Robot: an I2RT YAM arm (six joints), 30 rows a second.
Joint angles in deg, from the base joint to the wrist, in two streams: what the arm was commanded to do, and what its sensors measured. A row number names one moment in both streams.
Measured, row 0:
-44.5, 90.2, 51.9, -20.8, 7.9, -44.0
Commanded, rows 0 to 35:
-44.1, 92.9, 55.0, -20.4, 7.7, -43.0
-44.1, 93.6, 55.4, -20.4, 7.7, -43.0
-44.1, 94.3, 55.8, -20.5, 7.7, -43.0
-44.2, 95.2, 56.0, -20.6, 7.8, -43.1
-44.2, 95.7, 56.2, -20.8, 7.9, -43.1
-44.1, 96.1, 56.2, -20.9, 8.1, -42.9
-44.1, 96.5, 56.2, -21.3, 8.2, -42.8
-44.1, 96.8, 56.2, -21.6, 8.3, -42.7
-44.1, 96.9, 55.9, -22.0, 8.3, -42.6
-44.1, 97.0, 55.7, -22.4, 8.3, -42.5
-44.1, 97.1, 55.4, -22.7, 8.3, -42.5
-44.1, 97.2, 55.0, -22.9, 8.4, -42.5
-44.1, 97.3, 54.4, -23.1, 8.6, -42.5
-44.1, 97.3, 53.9, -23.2, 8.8, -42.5
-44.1, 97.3, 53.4, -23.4, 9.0, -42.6
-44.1, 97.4, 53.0, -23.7, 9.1, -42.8
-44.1, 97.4, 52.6, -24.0, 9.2, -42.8
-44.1, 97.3, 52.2, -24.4, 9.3, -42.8
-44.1, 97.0, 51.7, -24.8, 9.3, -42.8
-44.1, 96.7, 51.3, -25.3, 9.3, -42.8
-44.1, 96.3, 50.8, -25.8, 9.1, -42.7
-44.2, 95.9, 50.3, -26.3, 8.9, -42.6
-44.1, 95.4, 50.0, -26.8, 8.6, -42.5
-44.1, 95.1, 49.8, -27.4, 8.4, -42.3
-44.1, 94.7, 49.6, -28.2, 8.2, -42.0
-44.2, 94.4, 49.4, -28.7, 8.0, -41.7
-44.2, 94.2, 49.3, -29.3, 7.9, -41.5
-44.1, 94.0, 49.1, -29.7, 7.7, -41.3
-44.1, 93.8, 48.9, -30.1, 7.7, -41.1
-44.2, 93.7, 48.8, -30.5, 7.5, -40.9
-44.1, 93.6, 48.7, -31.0, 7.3, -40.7
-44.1, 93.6, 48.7, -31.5, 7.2, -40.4
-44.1, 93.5, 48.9, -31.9, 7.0, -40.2
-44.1, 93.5, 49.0, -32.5, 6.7, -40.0
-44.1, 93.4, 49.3, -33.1, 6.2, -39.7
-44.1, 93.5, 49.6, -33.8, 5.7, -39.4
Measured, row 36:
-44.4, 93.9, 50.8, -25.8, 8.5, -41.4
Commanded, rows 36 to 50:
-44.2, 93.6, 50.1, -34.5, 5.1, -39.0
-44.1, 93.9, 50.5, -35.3, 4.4, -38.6
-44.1, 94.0, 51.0, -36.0, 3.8, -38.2
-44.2, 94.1, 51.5, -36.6, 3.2, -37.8
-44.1, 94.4, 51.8, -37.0, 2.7, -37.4
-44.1, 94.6, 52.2, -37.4, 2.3, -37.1
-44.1, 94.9, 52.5, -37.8, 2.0, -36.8
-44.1, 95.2, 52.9, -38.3, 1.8, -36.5
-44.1, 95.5, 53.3, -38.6, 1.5, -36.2
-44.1, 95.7, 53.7, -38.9, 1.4, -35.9
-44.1, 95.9, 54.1, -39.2, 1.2, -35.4
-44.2, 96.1, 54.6, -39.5, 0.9, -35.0
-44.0, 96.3, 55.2, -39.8, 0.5, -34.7
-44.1, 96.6, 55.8, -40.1, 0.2, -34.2
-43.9, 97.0, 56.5, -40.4, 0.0, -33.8
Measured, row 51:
-44.4, 95.4, 54.5, -34.4, 3.7, -36.5
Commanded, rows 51 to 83:
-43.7, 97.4, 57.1, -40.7, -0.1, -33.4
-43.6, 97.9, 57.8, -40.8, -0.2, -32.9
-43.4, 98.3, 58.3, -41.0, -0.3, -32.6
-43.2, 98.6, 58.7, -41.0, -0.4, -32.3
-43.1, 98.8, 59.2, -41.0, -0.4, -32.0
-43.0, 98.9, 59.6, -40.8, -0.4, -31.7
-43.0, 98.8, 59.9, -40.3, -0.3, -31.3
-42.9, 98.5, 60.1, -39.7, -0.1, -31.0
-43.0, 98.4, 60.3, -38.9, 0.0, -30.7
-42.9, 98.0, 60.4, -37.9, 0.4, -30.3
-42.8, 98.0, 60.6, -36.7, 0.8, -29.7
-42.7, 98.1, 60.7, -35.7, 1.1, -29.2
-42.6, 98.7, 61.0, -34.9, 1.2, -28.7
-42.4, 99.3, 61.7, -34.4, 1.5, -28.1
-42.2, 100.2, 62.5, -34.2, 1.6, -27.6
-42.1, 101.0, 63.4, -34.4, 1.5, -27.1
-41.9, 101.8, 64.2, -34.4, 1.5, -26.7
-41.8, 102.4, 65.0, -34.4, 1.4, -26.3
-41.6, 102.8, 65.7, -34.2, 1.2, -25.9
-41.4, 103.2, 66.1, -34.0, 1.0, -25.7
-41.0, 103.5, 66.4, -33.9, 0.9, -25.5
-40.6, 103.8, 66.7, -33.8, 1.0, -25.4
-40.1, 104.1, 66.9, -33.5, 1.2, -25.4
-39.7, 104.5, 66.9, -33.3, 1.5, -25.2
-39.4, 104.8, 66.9, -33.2, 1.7, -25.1
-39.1, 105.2, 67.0, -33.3, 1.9, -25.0
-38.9, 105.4, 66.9, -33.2, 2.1, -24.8
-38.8, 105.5, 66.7, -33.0, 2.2, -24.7
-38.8, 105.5, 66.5, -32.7, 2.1, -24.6
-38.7, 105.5, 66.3, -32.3, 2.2, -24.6
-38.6, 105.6, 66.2, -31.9, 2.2, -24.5
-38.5, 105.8, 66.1, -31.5, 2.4, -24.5
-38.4, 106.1, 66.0, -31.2, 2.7, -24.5
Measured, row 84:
-38.9, 105.1, 65.8, -32.3, 2.3, -25.6
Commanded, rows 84 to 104:
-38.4, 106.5, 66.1, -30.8, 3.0, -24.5
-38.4, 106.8, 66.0, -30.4, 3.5, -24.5
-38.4, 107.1, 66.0, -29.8, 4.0, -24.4
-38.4, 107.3, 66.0, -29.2, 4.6, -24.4
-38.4, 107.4, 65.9, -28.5, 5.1, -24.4
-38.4, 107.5, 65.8, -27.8, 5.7, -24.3
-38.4, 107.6, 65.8, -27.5, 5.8, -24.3
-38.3, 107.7, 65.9, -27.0, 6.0, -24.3
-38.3, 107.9, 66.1, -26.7, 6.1, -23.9
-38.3, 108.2, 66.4, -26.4, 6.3, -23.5
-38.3, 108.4, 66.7, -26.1, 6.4, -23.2
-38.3, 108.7, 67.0, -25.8, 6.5, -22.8
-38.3, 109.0, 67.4, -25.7, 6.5, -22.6
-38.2, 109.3, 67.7, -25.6, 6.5, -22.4
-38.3, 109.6, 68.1, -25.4, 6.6, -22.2
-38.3, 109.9, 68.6, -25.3, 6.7, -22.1
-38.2, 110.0, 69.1, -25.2, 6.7, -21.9
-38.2, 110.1, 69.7, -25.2, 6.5, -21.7
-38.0, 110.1, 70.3, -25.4, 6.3, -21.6
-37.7, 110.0, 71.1, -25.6, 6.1, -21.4
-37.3, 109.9, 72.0, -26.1, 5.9, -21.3
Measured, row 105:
-38.3, 109.1, 69.5, -25.1, 6.2, -22.9
